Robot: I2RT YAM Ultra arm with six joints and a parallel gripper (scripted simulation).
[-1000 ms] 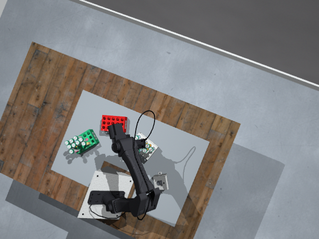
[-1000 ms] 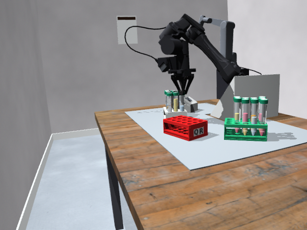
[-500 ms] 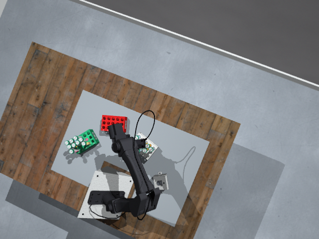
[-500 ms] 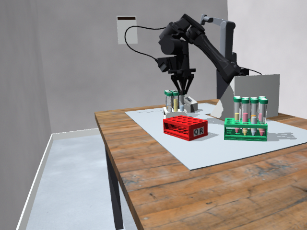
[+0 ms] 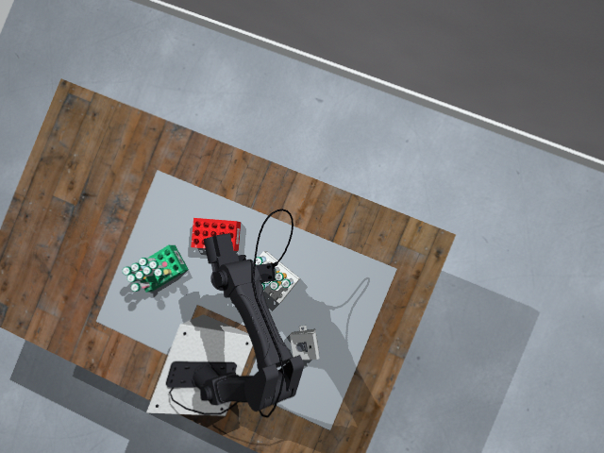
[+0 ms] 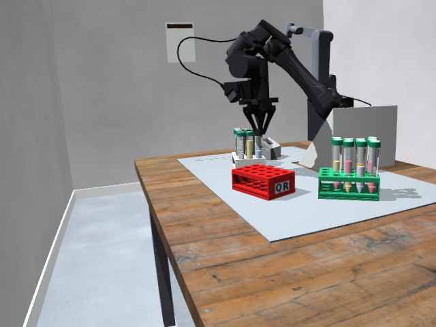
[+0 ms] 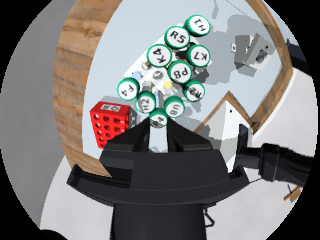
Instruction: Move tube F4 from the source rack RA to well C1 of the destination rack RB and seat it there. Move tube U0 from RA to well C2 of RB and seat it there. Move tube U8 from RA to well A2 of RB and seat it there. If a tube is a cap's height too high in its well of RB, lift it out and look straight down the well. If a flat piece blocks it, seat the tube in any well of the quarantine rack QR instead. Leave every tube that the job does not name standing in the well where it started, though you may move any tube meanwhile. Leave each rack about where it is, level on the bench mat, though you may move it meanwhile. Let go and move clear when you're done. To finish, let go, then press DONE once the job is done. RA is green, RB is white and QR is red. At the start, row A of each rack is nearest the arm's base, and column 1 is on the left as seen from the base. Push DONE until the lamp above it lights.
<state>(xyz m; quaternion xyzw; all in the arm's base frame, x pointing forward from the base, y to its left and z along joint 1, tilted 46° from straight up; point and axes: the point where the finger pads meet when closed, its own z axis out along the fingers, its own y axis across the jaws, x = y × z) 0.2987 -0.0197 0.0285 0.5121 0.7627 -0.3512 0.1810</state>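
Now: hand 6 cm above the tube and 1 cm to the left of it. The rest, counted from my hand: red rack QR: 13 cm to the left, 10 cm below, 7 cm ahead; tube with yellow filling: 6 cm below, 3 cm ahead, 2 cm to the right; white rack RB: 10 cm below, 6 cm to the right, 1 cm ahead.
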